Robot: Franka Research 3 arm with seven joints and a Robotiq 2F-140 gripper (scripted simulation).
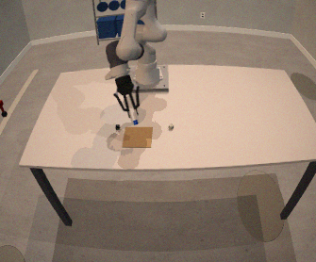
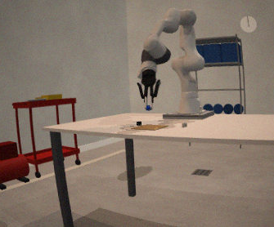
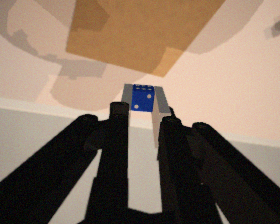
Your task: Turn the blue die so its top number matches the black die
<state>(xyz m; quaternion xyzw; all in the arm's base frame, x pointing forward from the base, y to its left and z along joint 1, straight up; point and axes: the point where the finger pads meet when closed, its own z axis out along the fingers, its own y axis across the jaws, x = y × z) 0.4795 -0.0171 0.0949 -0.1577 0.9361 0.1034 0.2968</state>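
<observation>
The blue die is 1 cm ahead of my hand, 1 cm to the left of it and 2 cm below it. The rest, counted from my hand: white die: 6 cm behind, 17 cm to the left, 11 cm below; then tan mat: 1 cm ahead, 1 cm to the left, 12 cm below; then black die: 5 cm behind, 10 cm to the right, 11 cm below.
</observation>
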